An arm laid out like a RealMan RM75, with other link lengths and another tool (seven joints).
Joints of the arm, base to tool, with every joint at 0 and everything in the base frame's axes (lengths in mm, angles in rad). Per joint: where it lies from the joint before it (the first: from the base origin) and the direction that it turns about. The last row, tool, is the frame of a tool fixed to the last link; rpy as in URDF.
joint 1: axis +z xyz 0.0 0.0 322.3
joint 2: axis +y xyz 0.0 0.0 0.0
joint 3: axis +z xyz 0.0 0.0 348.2
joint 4: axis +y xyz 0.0 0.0 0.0
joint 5: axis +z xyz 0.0 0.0 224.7
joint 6: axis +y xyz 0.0 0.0 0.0
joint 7: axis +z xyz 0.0 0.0 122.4
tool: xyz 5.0 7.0 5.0 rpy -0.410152 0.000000 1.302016
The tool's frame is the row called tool.
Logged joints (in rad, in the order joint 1, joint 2, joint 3, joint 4, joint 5, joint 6, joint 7), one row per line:
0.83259, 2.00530, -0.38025, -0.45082, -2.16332, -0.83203, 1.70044
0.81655, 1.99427, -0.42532, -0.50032, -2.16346, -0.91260, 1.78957
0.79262, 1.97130, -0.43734, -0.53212, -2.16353, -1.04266, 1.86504
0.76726, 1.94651, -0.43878, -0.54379, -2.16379, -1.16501, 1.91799
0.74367, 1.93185, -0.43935, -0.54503, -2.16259, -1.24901, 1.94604
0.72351, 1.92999, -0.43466, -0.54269, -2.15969, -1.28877, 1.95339
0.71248, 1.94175, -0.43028, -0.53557, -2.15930, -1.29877, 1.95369
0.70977, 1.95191, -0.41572, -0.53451, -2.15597, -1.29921, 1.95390
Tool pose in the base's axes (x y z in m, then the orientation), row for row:
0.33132, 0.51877, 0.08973, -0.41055, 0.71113, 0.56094, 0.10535
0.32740, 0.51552, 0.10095, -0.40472, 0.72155, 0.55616, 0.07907
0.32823, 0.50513, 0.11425, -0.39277, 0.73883, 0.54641, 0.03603
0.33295, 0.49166, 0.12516, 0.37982, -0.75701, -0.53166, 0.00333
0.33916, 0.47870, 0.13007, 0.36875, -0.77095, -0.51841, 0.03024
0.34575, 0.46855, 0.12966, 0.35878, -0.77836, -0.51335, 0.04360
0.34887, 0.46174, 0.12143, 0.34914, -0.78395, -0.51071, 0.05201
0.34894, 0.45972, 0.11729, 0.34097, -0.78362, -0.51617, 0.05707
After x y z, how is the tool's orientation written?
As a quaternion, x y z w.
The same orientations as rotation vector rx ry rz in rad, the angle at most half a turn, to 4 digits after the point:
-1.2098, 2.0956, 1.6530
-1.2112, 2.1594, 1.6644
-1.2064, 2.2693, 1.6783
1.1907, -2.3732, -1.6667
1.1367, -2.3765, -1.5980
1.0969, -2.3797, -1.5695
1.0620, -2.3845, -1.5534
1.0339, -2.3762, -1.5652

